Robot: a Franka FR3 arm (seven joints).
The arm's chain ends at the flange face. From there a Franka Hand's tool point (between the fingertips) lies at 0.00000 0.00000 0.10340 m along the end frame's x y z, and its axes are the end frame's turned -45 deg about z.
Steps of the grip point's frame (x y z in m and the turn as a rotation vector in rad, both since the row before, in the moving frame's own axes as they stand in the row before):
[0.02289, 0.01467, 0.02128, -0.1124, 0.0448, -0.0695]
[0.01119, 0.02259, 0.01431, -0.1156, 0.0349, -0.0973]
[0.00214, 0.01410, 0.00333, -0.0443, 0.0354, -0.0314]
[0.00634, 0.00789, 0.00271, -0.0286, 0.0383, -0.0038]
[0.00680, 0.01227, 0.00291, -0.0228, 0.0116, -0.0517]
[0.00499, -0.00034, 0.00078, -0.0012, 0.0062, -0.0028]
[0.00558, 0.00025, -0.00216, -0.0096, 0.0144, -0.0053]
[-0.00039, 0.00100, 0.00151, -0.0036, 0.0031, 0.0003]
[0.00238, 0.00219, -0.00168, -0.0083, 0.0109, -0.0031]
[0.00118, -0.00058, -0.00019, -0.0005, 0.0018, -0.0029]
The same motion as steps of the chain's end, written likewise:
[0.01493, -0.01034, 0.02204, -0.0478, 0.1112, -0.0695]
[0.01264, 0.00272, 0.01506, -0.0571, 0.1064, -0.0973]
[0.00565, 0.00790, 0.00350, -0.0063, 0.0564, -0.0314]
[0.00517, 0.00181, 0.00283, 0.0069, 0.0473, -0.0038]
[0.01095, 0.00311, 0.00294, -0.0079, 0.0243, -0.0517]
[0.00275, -0.00340, 0.00078, 0.0035, 0.0052, -0.0028]
[0.00237, -0.00341, -0.00214, 0.0034, 0.0170, -0.0053]
[-0.00006, 0.00095, 0.00151, -0.0004, 0.0047, 0.0003]
[0.00183, 0.00006, -0.00167, 0.0018, 0.0136, -0.0031]
[0.00026, -0.00115, -0.00019, 0.0009, 0.0016, -0.0029]

